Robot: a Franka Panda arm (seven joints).
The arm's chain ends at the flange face. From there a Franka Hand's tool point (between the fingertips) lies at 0.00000 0.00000 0.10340 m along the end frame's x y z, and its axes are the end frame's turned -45 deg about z.
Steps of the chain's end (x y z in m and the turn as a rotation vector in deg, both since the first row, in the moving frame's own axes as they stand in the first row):
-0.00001 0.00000 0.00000 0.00 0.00 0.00
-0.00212 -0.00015 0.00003 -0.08 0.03 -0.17
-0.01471 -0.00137 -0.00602 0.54 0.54 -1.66
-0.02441 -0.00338 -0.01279 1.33 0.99 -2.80
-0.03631 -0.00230 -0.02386 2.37 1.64 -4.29
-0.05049 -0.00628 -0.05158 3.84 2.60 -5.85
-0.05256 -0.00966 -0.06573 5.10 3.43 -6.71
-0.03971 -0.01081 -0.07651 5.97 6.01 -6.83
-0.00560 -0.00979 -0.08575 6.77 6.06 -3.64
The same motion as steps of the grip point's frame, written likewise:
-0.00001 -0.00001 0.00000 0.00 0.00 0.00
-0.00146 -0.00146 0.00003 -0.08 -0.04 -0.17
-0.00805 -0.01139 -0.00603 0.00 0.76 -1.66
-0.01192 -0.02016 -0.01283 0.24 1.64 -2.80
-0.01897 -0.02842 -0.02399 0.52 2.84 -4.29
-0.02315 -0.04214 -0.05192 0.88 4.55 -5.85
-0.01962 -0.04675 -0.06632 1.18 6.03 -6.71
-0.00524 -0.03658 -0.07764 -0.03 8.47 -6.83
0.01923 -0.01230 -0.08705 0.50 9.07 -3.64

